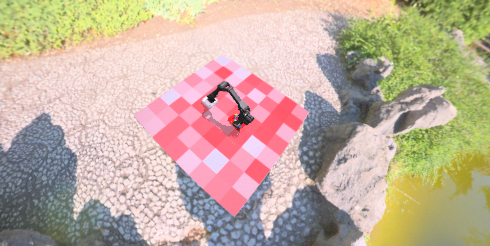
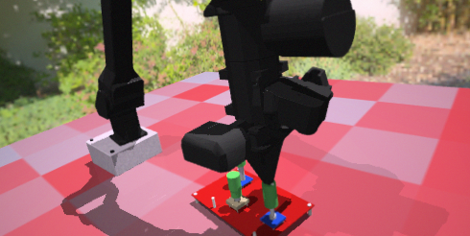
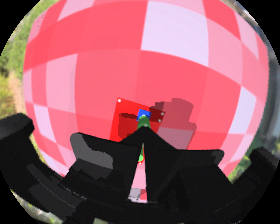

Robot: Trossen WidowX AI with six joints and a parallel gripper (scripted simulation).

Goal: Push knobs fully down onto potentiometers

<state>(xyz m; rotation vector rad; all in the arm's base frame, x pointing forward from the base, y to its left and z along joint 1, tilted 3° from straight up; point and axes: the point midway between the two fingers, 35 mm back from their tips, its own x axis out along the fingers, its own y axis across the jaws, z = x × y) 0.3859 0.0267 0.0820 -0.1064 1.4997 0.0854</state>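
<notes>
My gripper tip is 3 cm above the blue potentiometer. Also, from my gripper tip: tan potentiometer: 6 cm behind, 3 cm below, 1 cm to the right.
</notes>
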